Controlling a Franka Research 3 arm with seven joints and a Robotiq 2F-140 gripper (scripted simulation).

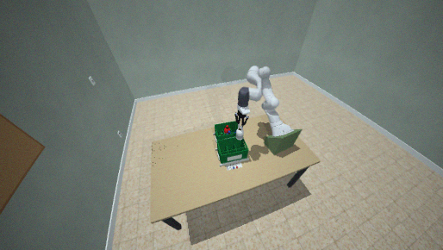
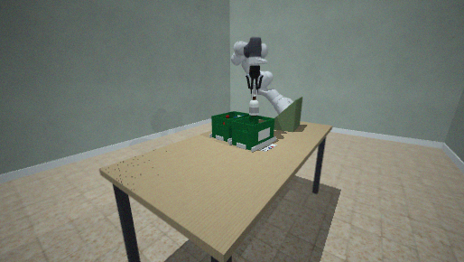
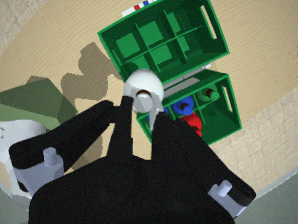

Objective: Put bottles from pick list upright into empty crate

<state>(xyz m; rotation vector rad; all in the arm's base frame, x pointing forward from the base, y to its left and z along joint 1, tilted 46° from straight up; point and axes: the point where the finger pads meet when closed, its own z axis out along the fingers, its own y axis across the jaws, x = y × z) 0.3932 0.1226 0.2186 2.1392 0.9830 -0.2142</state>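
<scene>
Now: the white-capped bottle 80 mm below my hand. Round my hand: blue-capped bottle (20 mm behind, 120 mm to the right, 260 mm below); then red-labelled bottle (60 mm ahead, 210 mm to the right, 260 mm below); then green-capped bottle (150 mm ahead, 120 mm to the right, 260 mm below).
</scene>
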